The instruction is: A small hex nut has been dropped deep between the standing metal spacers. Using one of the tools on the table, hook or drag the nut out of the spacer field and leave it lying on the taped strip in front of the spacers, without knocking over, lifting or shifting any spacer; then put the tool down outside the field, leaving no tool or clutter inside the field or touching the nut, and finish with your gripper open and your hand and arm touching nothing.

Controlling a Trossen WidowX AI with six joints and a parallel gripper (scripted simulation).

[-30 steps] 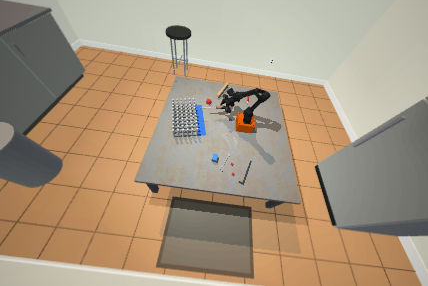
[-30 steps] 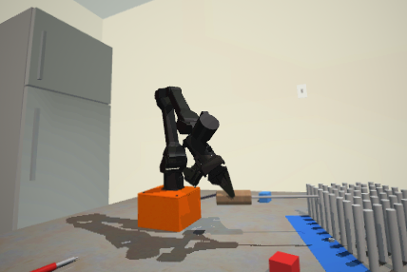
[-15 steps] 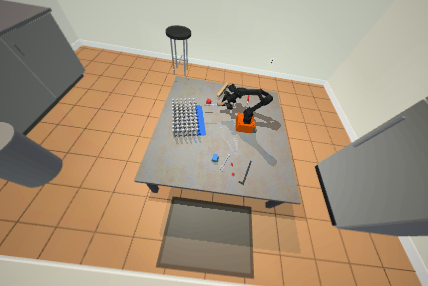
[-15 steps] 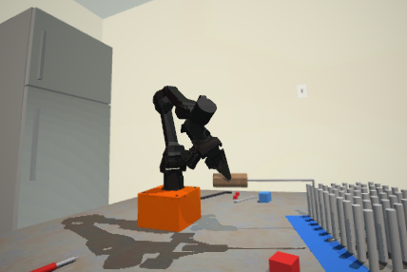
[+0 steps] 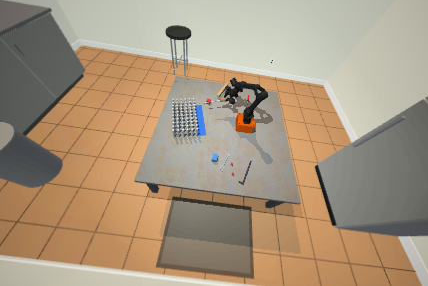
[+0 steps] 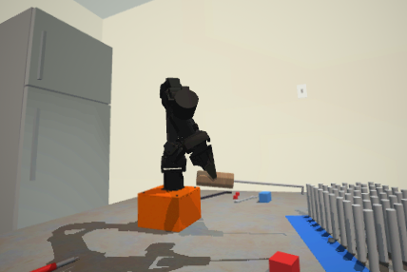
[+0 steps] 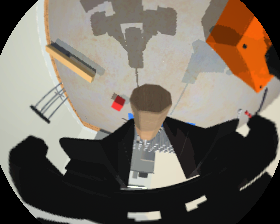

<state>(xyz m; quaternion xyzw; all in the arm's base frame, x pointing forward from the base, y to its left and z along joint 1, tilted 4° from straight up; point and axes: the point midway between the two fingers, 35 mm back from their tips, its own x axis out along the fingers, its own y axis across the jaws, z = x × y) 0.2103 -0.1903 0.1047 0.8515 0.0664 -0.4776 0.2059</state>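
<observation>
Now: the red-handled tool 300 mm behind my gripper tip, 200 mm to the right of it and 160 mm below it. From my gripper tip the other things lie so: blue taped strip: 220 mm ahead, 170 mm below, 160 mm to the left; red cube: 160 mm ahead, 150 mm below, 90 mm to the right; wooden-handled tool: 100 mm ahead, 30 mm to the left, 20 mm below.
</observation>
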